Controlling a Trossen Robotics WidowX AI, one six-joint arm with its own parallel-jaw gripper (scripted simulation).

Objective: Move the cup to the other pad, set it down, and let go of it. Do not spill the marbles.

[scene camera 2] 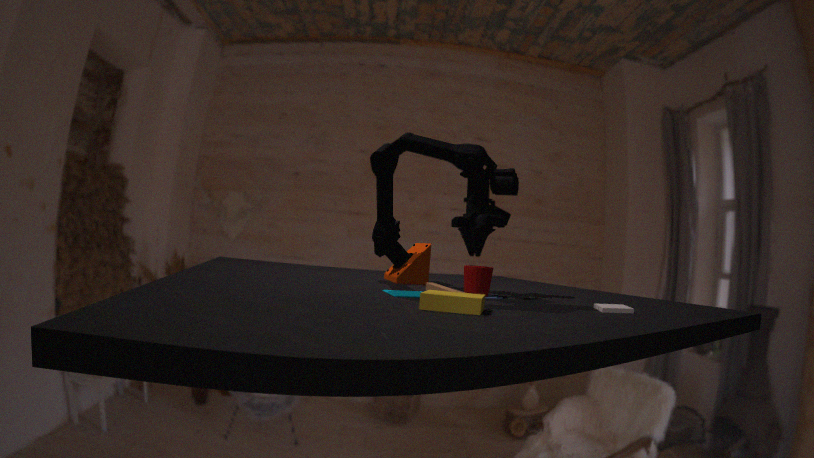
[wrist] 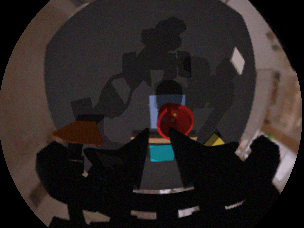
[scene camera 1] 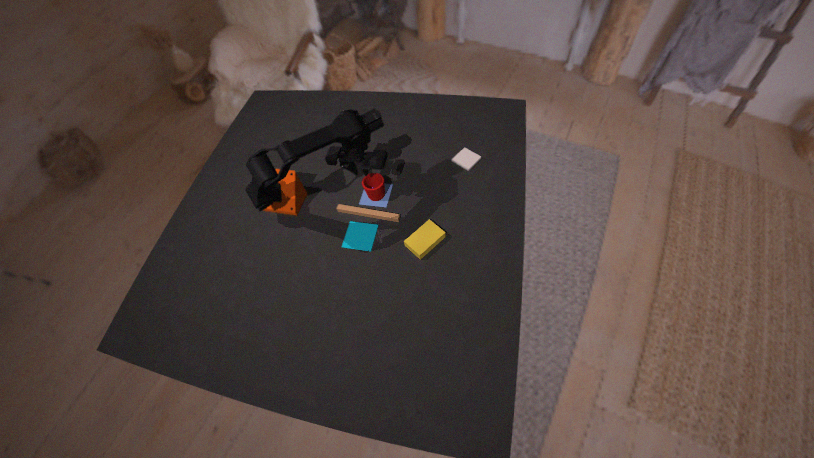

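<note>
From the wrist view you get my gripper, and scene camera 1 has my gripper too. A red cup, a yellow block and a cyan pad are in the pictures along with the gripper.
</note>
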